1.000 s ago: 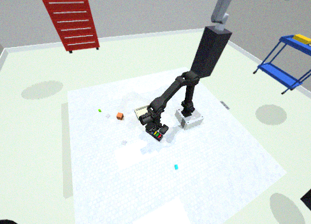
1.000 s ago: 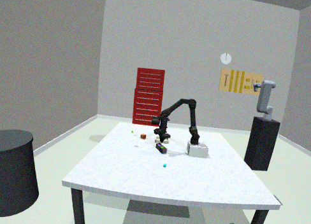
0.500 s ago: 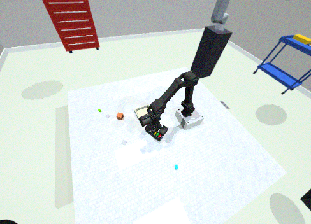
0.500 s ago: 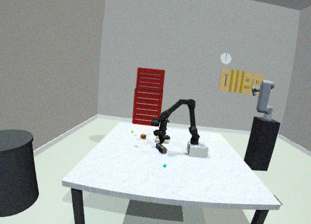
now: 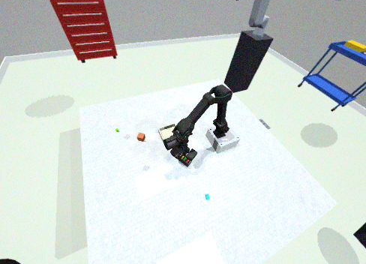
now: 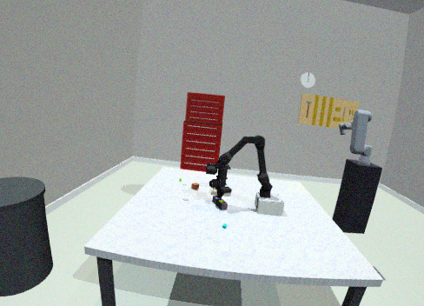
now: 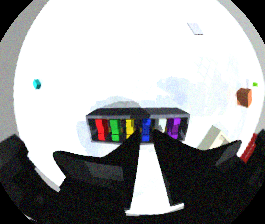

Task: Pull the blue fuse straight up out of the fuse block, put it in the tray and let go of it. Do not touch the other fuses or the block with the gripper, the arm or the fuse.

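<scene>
The blue fuse lies 2 cm below my gripper tip. Also, from my gripper tip: cyan piece 5 cm behind, 28 cm to the left, 4 cm below; orange cube 19 cm ahead, 23 cm to the right, 3 cm below; cream tray 20 cm to the right, 4 cm below.
</scene>
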